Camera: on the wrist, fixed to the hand. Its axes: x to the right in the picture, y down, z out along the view.
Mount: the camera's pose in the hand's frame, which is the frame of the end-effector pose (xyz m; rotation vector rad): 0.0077 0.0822 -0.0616 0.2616 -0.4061 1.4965
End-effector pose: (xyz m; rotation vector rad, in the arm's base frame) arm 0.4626 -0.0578 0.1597 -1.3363 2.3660 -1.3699
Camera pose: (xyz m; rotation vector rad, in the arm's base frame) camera 0.3765 -0.0057 0.1376 0.3263 1.8661 -0.7057
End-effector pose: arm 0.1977 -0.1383 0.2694 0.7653 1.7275 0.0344
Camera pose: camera 0.1814 -0.0476 0.3155 1.9402 0.4763 0.6232
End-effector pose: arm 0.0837 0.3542 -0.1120 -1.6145 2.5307 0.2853
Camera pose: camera 0.0056 0.3673 -0.0461 0.5916 2.6634 0.3031
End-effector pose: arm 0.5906 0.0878 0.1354 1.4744 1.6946 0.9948
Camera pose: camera 0.5754 0.0940 0.2371 2.9126 0.1903 0.9722
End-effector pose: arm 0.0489 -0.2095 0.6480 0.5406 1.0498 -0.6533
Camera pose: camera 0.0729 -0.1122 0.6242 1.1537 -0.0075 0.4465
